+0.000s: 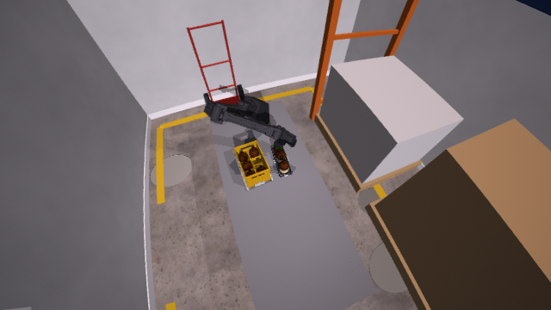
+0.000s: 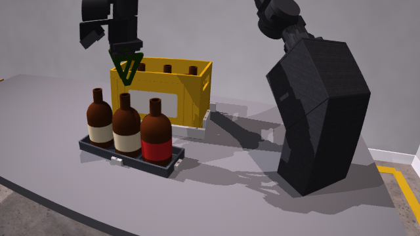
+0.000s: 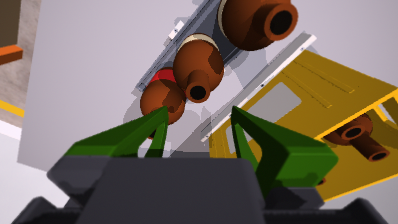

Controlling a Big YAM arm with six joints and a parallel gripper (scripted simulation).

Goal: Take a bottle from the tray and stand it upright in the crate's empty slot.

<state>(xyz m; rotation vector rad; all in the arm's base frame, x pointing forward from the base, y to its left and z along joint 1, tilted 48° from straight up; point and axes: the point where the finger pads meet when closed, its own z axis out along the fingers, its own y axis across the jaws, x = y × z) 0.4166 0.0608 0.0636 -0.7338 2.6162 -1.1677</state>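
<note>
The dark tray lies 190 mm below my hand. Round my hand: yellow crate (70 mm behind, 220 mm to the right, 120 mm below).
</note>
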